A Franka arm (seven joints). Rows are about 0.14 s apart.
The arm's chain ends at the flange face. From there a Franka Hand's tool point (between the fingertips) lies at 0.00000 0.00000 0.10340 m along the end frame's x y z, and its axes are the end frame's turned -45 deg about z.
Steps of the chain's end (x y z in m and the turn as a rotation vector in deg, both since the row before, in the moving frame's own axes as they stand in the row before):
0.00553, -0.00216, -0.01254, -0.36, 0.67, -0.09
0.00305, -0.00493, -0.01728, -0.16, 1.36, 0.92
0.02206, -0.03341, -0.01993, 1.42, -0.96, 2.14
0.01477, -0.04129, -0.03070, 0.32, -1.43, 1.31
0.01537, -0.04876, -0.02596, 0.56, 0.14, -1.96
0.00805, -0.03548, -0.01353, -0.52, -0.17, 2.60
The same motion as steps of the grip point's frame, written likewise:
0.00583, 0.00370, -0.01255, -0.73, 0.22, -0.09
0.00716, 0.00062, -0.01731, -1.07, 0.85, 0.92
0.03987, -0.01105, -0.01998, 1.68, 0.33, 2.14
0.03825, -0.02100, -0.03073, 1.24, -0.78, 1.31
0.04623, -0.02416, -0.02597, 0.30, 0.49, -1.96
0.02989, -0.01897, -0.01353, -0.25, -0.49, 2.60

